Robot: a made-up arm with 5 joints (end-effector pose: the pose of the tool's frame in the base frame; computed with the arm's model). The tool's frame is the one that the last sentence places.
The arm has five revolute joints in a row. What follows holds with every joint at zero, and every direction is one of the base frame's. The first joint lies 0.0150 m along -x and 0.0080 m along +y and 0.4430 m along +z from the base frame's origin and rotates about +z. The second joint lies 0.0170 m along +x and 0.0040 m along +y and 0.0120 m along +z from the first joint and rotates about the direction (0, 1, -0.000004). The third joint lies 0.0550 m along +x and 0.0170 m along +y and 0.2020 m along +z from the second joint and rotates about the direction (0, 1, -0.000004). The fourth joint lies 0.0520 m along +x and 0.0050 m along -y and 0.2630 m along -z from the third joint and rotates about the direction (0, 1, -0.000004). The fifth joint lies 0.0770 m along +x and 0.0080 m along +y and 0.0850 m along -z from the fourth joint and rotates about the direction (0, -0.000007, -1). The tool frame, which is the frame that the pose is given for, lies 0.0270 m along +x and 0.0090 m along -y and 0.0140 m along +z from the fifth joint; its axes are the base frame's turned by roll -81.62, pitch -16.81 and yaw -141.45 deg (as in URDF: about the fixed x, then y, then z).
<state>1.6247 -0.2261 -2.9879 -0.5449 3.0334</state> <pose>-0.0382 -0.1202 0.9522 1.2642 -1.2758 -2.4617</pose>
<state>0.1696 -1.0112 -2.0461 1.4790 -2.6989</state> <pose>-0.1053 0.0369 0.9323 -0.9428 -1.7404 -1.0380</pose>
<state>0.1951 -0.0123 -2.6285 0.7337 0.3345</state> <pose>0.1646 0.0502 1.0307 1.0615 0.8837 -1.3096</pose>
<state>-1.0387 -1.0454 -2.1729 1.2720 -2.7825</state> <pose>-0.0581 0.1639 0.9392 2.1199 1.4216 1.7232</pose>
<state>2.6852 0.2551 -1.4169 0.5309 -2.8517</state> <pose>-0.4533 0.1782 0.5540 0.8199 -1.8328 1.5902</pose>
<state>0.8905 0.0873 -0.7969 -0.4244 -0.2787</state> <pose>0.2247 0.3404 0.5513 -0.1870 0.6322 -1.1076</pose>
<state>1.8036 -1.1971 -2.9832 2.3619 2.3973</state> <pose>0.0532 -0.3331 0.7355 0.8241 -2.9172 -0.1685</pose>
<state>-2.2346 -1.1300 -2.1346 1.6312 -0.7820</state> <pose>0.1135 0.1127 0.9523 -0.0433 0.2610 2.1685</pose>
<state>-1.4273 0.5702 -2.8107 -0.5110 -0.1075</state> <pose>0.0423 -0.2629 0.9049 1.2643 -1.4222 -2.1765</pose>
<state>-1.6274 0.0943 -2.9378 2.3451 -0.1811</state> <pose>-0.0089 -0.2374 0.9055 -0.5723 -1.1845 2.0804</pose>
